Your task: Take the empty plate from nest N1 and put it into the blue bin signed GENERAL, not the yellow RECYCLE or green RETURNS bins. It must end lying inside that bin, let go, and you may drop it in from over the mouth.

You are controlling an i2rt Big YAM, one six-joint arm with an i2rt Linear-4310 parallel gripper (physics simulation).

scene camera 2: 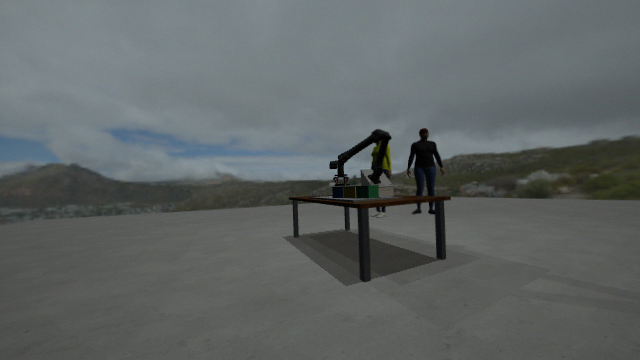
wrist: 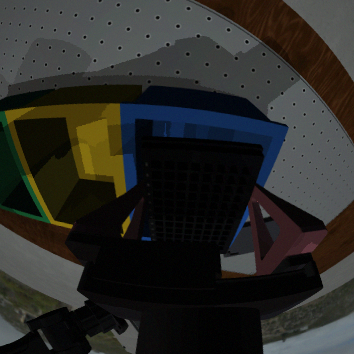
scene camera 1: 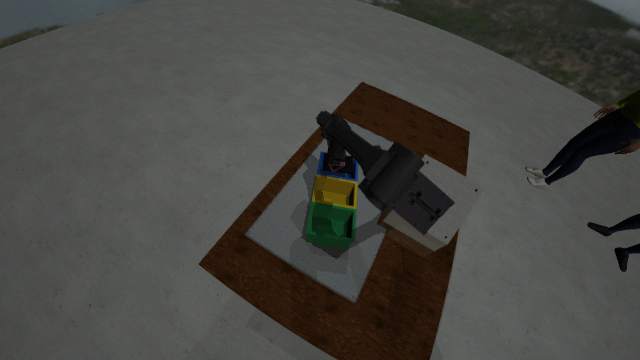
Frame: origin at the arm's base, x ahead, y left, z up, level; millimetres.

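Where they show: gripper, fingertip midpoint: (scene camera 2: 341, 185) (wrist: 197, 185) (scene camera 1: 333, 163); arm's base at its link origin: (scene camera 2: 373, 179).
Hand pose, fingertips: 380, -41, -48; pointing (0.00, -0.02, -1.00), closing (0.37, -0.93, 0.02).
Things, the pixels of their top centre, and the offset from my fingertips, as dx, dy, dz. "spot": a spot on its surface instead. Level surfaces: height alone.
- blue bin at a spot on its surface: (wrist: 215, 116) spot: +55, +10, -10
- yellow bin at its top centre: (wrist: 68, 184) (scene camera 1: 335, 191) (scene camera 2: 354, 186) -56, +118, -10
- green bin at a spot on its surface: (wrist: 9, 150) (scene camera 1: 330, 241) spot: -109, +291, -80
- grey perforated board at its surface level: dz -110
- brown table at its surface level: dz -123
- dark object at its top centre: (wrist: 256, 241) -173, -229, -92
A black plate with a grid of wells (wrist: 202, 192) is between the pink-sided fingers of my gripper (scene camera 1: 336, 166) (scene camera 2: 341, 181) (wrist: 197, 185), which is shut on it. Plate and gripper are over the mouth of the blue bin (scene camera 1: 322, 172) (scene camera 2: 338, 192) (wrist: 215, 116), close above its rim in scene camera 2. The plate covers much of the mouth in the wrist view. The yellow bin (scene camera 1: 334, 185) (wrist: 65, 112) adjoins the blue one, and the green bin (scene camera 1: 327, 241) (scene camera 2: 370, 192) (wrist: 9, 150) is beyond it. No bin sign is readable. I cannot make out nest N1.
The bins stand on a grey perforated board (scene camera 1: 280, 220) (wrist: 175, 40) on the brown table (scene camera 1: 280, 295) (scene camera 2: 400, 201). The arm's pale base block (scene camera 1: 415, 232) is beside them. A dark object (wrist: 250, 239) shows partly behind the right finger. Two people stand beyond the table.
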